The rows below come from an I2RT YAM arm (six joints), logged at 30 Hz.
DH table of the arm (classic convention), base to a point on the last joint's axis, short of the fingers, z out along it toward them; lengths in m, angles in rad. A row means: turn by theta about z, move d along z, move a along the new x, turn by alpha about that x. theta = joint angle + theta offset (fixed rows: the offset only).
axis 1: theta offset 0; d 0.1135; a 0.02; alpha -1.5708
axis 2: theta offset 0; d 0; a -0.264; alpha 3.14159
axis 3: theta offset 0.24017; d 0; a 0.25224; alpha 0
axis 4: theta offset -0.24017; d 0; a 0.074; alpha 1.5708
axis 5: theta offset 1.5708; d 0; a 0; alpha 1.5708
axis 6: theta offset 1.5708; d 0.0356; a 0; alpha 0
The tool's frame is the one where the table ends.
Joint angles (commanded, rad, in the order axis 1, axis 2, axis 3, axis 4, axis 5, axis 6), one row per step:
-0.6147, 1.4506, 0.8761, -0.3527, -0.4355, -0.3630
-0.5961, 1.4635, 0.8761, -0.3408, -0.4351, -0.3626
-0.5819, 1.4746, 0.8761, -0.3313, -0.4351, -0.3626
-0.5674, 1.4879, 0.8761, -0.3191, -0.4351, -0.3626
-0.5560, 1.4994, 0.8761, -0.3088, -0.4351, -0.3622
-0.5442, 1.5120, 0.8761, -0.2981, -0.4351, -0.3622
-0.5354, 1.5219, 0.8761, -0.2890, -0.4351, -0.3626
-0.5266, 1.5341, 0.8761, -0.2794, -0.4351, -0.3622
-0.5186, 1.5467, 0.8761, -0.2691, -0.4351, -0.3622
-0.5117, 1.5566, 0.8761, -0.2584, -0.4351, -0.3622
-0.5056, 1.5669, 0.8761, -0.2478, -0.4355, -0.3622
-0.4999, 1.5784, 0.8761, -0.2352, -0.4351, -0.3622
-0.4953, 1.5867, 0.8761, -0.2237, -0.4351, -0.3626
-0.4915, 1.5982, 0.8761, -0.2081, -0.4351, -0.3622
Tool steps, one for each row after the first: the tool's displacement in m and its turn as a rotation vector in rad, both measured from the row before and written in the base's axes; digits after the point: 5 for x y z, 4 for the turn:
0.00467, 0.00335, -0.00275, 0.0006, 0.0010, 0.0181
0.00364, 0.00258, -0.00243, 0.0009, 0.0013, 0.0142
0.00400, 0.00252, -0.00289, 0.0006, 0.0009, 0.0145
0.00323, 0.00197, -0.00254, 0.0009, 0.0010, 0.0111
0.00336, 0.00209, -0.00284, 0.0010, 0.0016, 0.0118
0.00259, 0.00154, -0.00221, 0.0001, 0.0007, 0.0091
0.00276, 0.00147, -0.00285, 0.0016, 0.0023, 0.0085
0.00269, 0.00126, -0.00294, 0.0011, 0.0020, 0.0080
0.00237, 0.00109, -0.00216, -0.0004, -0.0007, 0.0069
0.00226, 0.00091, -0.00230, 0.0001, -0.0004, 0.0063
0.00240, 0.00068, -0.00255, -0.0008, -0.0008, 0.0055
0.00196, 0.00056, -0.00169, -0.0018, -0.0029, 0.0049
0.00232, 0.00010, -0.00238, -0.0017, -0.0036, 0.0035

